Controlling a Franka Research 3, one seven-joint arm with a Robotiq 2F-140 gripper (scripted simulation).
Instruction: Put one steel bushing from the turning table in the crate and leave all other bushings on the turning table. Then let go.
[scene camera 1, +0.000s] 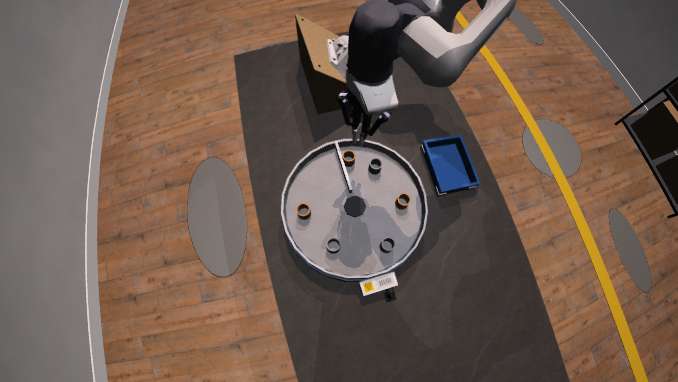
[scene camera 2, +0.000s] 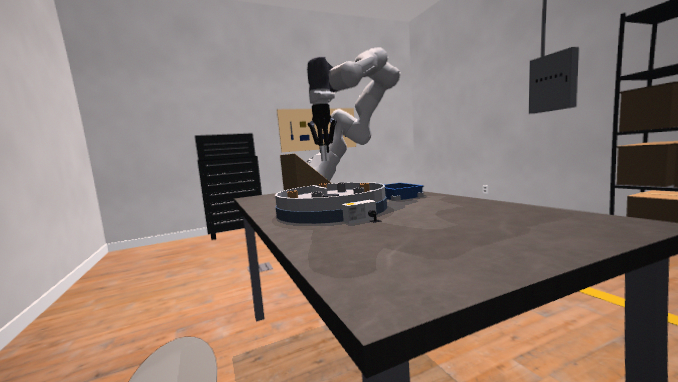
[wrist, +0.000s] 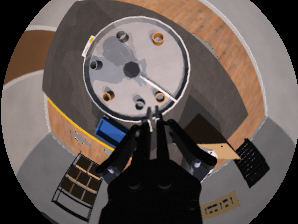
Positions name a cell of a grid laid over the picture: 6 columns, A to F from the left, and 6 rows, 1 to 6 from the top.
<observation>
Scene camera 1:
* gripper: D3
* round turning table: D4
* blue crate: D3
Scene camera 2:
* gripper: C3
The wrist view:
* gripper: D3
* round turning table: C2
</observation>
